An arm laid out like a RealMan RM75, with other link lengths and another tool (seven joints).
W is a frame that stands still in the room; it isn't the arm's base.
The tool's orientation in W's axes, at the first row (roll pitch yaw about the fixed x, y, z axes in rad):
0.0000 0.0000 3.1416
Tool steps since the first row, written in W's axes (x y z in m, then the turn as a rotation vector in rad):
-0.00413 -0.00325 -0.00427 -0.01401 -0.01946 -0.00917
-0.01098 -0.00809 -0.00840 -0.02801 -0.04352 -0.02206
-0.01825 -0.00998 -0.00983 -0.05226 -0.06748 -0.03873
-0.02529 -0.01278 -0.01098 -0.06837 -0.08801 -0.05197
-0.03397 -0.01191 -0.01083 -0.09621 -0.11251 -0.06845
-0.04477 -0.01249 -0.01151 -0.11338 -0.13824 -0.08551
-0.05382 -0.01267 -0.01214 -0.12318 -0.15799 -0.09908
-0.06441 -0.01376 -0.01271 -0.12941 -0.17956 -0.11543
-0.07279 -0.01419 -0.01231 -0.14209 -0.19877 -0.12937
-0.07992 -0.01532 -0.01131 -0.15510 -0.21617 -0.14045
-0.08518 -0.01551 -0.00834 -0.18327 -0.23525 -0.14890
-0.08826 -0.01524 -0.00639 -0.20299 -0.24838 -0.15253
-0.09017 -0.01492 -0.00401 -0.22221 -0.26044 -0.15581
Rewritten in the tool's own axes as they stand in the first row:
0.00413 0.00325 -0.00427 0.01401 0.01946 -0.00917
0.01098 0.00809 -0.00840 0.02801 0.04352 -0.02206
0.01825 0.00998 -0.00983 0.05226 0.06748 -0.03873
0.02529 0.01278 -0.01098 0.06837 0.08801 -0.05197
0.03397 0.01191 -0.01083 0.09621 0.11251 -0.06845
0.04477 0.01249 -0.01151 0.11338 0.13824 -0.08551
0.05382 0.01267 -0.01214 0.12318 0.15799 -0.09908
0.06441 0.01376 -0.01271 0.12941 0.17956 -0.11543
0.07279 0.01419 -0.01231 0.14209 0.19877 -0.12937
0.07992 0.01532 -0.01131 0.15510 0.21617 -0.14045
0.08518 0.01551 -0.00834 0.18327 0.23525 -0.14890
0.08826 0.01524 -0.00639 0.20299 0.24838 -0.15253
0.09017 0.01492 -0.00401 0.22221 0.26044 -0.15581

